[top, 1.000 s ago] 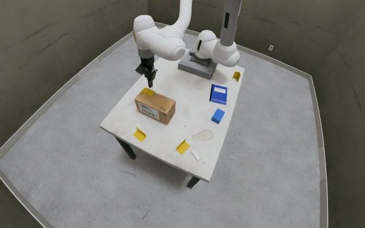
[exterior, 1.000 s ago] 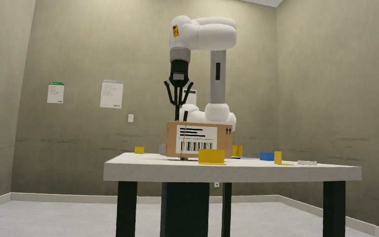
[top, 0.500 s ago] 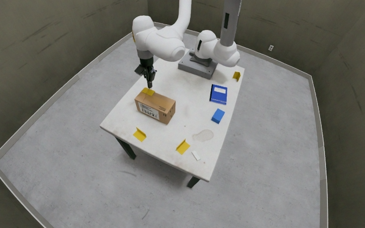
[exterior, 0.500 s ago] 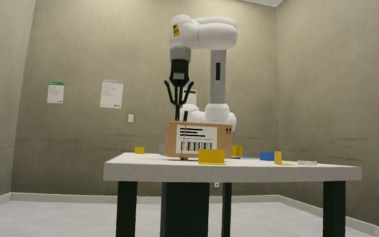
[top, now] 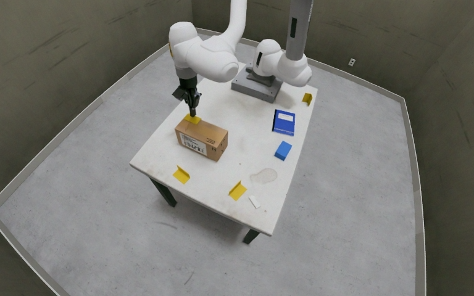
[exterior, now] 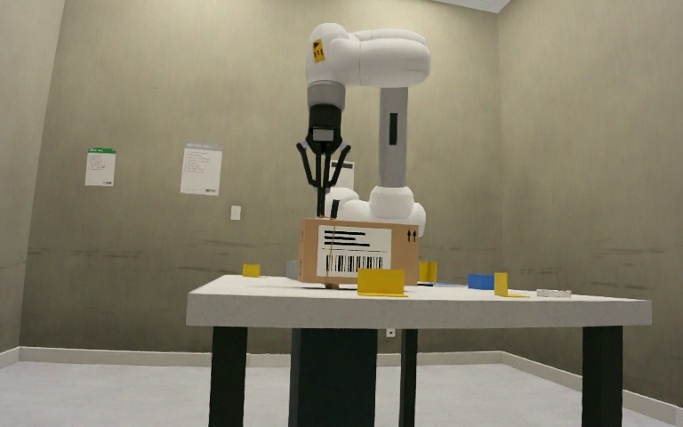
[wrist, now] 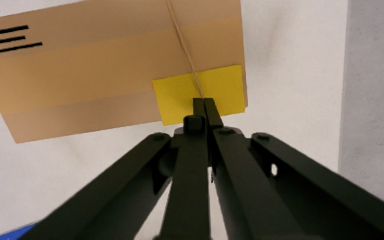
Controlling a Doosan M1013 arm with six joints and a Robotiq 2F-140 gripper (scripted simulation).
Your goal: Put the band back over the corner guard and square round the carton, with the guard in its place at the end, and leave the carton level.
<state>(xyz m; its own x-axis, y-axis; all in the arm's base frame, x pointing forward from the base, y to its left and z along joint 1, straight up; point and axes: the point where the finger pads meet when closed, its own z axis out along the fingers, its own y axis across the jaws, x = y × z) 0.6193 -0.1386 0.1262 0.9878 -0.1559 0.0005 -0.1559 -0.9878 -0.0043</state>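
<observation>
Right now the yellow corner guard is 6 cm below my hand. Round my hand: blue block: 47 cm to the left, 17 cm below, 12 cm behind; then small white piece: 44 cm to the left, 20 cm ahead, 18 cm below.
</observation>
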